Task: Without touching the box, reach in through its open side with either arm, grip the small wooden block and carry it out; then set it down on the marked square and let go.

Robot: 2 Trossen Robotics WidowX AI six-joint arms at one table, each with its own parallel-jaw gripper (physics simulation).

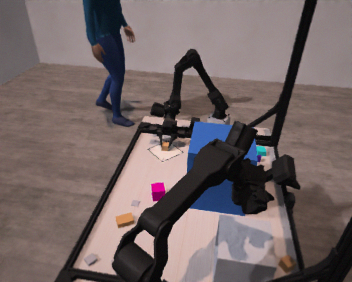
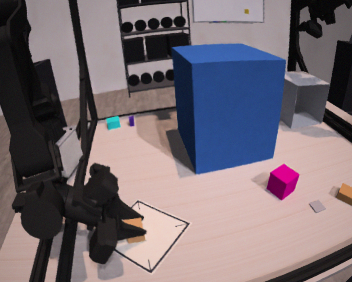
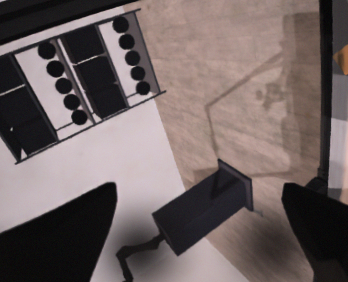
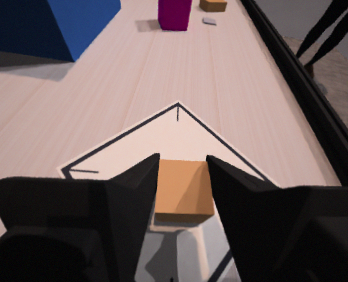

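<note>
A small orange wooden block (image 1: 165, 147) (image 2: 135, 232) (image 4: 183, 187) is between the fingers of my right gripper (image 1: 165, 143) (image 2: 144, 225) (image 4: 182, 159), which is shut on it. It is low over the marked square (image 1: 163, 156) (image 2: 165, 230) (image 4: 180, 135), towards one corner; whether it touches the surface I cannot tell. My left gripper (image 3: 199, 191) is open and empty, high above the table. The tall blue box (image 1: 215, 200) (image 2: 235, 110) (image 4: 85, 25) stands apart from my right gripper, its open side not visible. A grey box (image 1: 245, 240) (image 2: 306, 92), open at one side, stands beyond it.
A magenta cube (image 1: 158, 191) (image 2: 283, 181) (image 4: 174, 15) stands beside the blue box. Other orange blocks (image 1: 125, 220) (image 1: 286, 263) and grey tiles (image 1: 135, 203) (image 1: 91, 259) lie on the table. A cyan block (image 1: 261, 150) (image 2: 113, 122) and a purple one (image 2: 131, 121) lie near the edge.
</note>
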